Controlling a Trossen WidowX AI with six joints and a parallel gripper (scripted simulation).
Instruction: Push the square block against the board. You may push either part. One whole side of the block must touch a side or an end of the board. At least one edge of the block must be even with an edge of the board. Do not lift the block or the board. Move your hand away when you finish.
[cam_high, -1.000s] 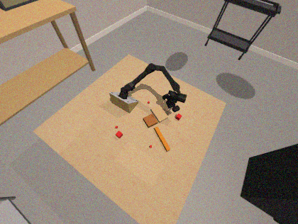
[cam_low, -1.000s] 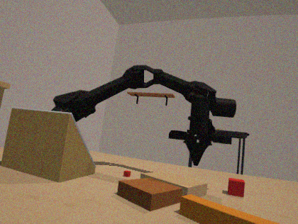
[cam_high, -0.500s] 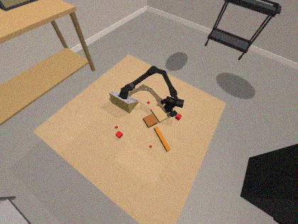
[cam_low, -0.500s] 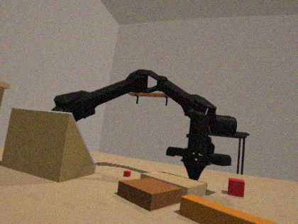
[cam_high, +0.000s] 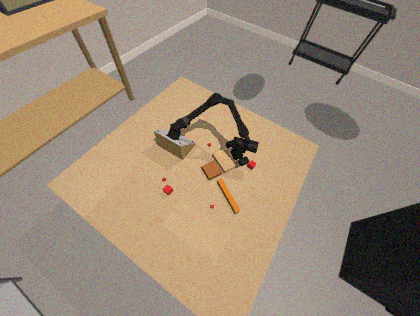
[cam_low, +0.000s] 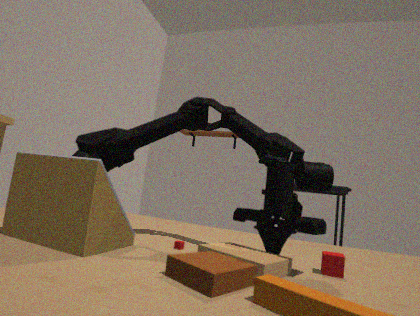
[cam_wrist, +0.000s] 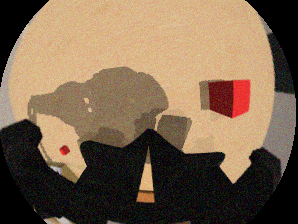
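Now: the pale flat slab 6 cm to the right of my gripper tip, 5 cm behind it and 1 cm above it. Round my gripper tip: brown square block: 17 cm to the right, 7 cm behind, 1 cm above; then orange board: 25 cm to the right, 11 cm ahead, 1 cm above.
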